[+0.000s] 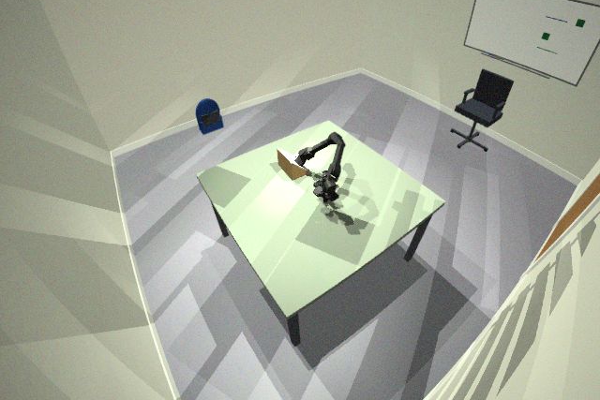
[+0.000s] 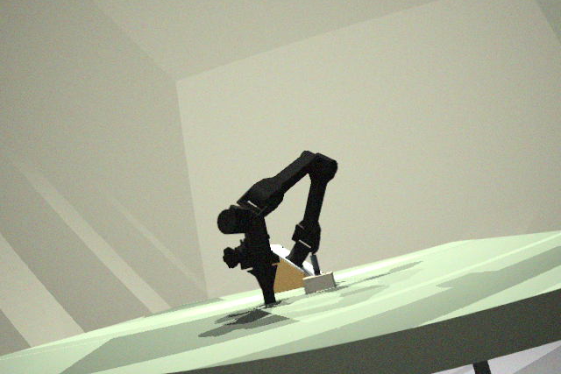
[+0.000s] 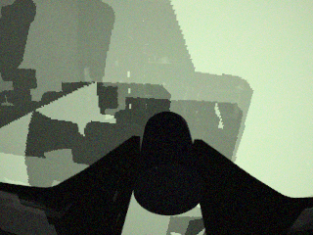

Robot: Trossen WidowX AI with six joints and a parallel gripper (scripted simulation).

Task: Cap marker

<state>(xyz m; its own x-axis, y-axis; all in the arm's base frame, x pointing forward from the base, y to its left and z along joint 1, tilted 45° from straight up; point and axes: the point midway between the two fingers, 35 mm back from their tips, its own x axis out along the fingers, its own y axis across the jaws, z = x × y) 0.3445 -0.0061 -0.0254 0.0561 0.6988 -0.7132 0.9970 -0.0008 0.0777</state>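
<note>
Now: gripper tip 12 cm to the right of the pale holder block and 9 cm past it. Also, from my gripper tip: black cap (1 cm above).
</note>
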